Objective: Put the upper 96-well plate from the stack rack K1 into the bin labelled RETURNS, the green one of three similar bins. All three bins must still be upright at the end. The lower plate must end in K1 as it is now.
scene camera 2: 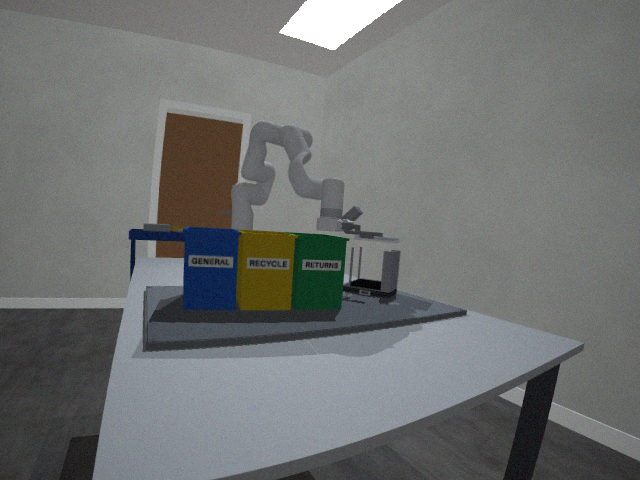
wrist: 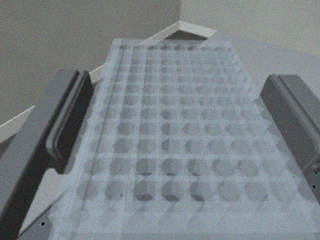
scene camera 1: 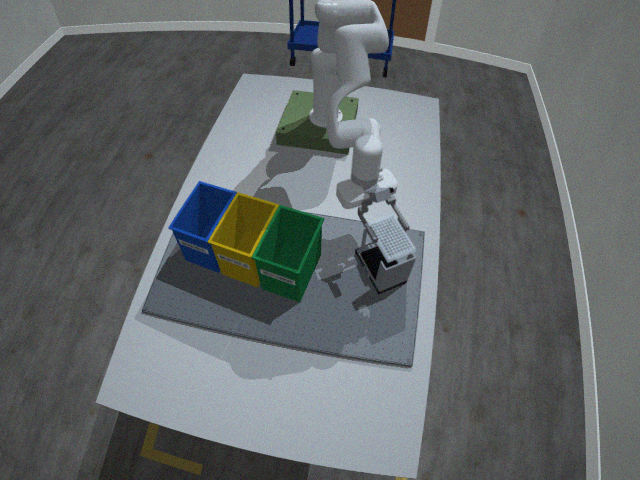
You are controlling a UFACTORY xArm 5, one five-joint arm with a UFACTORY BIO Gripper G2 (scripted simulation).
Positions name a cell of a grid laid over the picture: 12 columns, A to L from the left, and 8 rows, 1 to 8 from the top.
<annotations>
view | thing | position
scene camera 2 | yellow recycle bin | E5
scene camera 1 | green returns bin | F5
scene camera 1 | yellow recycle bin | E4
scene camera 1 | blue general bin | D4
</annotations>
